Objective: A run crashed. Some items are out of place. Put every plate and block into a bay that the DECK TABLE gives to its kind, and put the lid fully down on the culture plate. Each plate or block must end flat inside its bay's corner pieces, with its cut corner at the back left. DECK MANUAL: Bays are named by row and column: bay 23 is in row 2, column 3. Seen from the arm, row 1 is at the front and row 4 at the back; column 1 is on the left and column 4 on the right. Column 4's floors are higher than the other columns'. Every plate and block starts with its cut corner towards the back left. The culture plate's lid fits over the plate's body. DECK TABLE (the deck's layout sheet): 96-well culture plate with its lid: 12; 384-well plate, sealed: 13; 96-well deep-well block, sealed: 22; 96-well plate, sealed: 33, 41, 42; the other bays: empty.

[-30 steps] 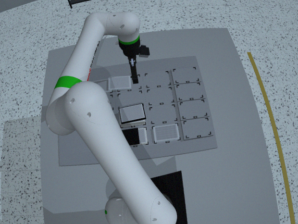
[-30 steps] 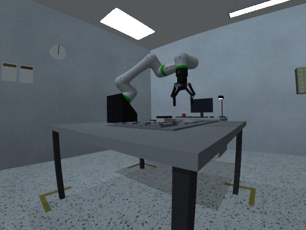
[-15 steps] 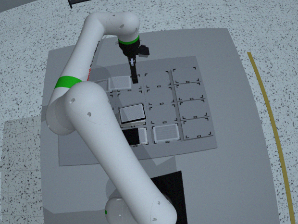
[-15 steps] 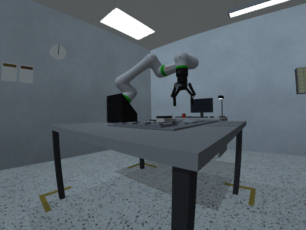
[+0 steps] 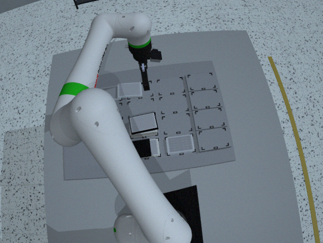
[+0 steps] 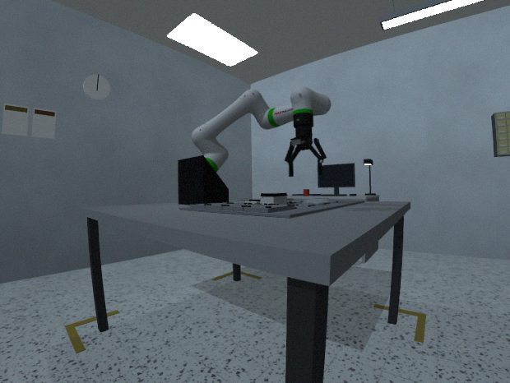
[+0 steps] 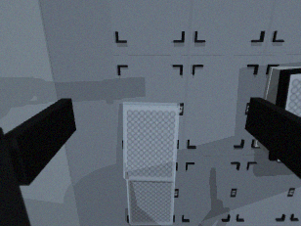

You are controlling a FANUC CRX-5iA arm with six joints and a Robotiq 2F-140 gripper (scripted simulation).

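Right now the black lid is 320 mm behind my hand, 130 mm below it and 40 mm to the left of it. The rest, counted from my hand: 96-well plate: 130 mm below, 90 mm to the left; then deep-well block: 210 mm behind, 120 mm below, 20 mm to the left; then dark-sided plate: 200 mm behind, 90 mm below, 10 mm to the left.
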